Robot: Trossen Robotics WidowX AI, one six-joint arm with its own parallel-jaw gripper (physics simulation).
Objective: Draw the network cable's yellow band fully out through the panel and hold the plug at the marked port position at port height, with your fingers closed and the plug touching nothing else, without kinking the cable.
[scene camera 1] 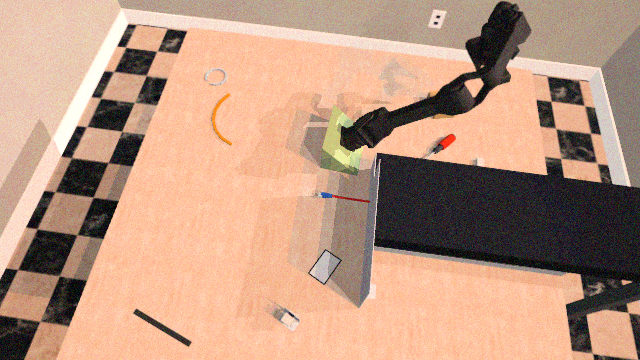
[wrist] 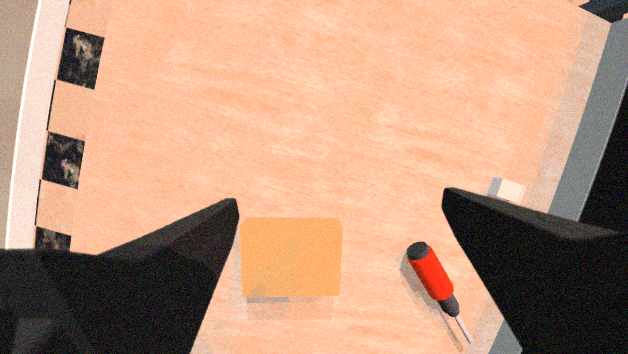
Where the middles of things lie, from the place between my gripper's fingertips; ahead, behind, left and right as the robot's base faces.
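The tan block [wrist: 280, 256] is lower than my hand by 14 cm and 9 cm to the right of it.
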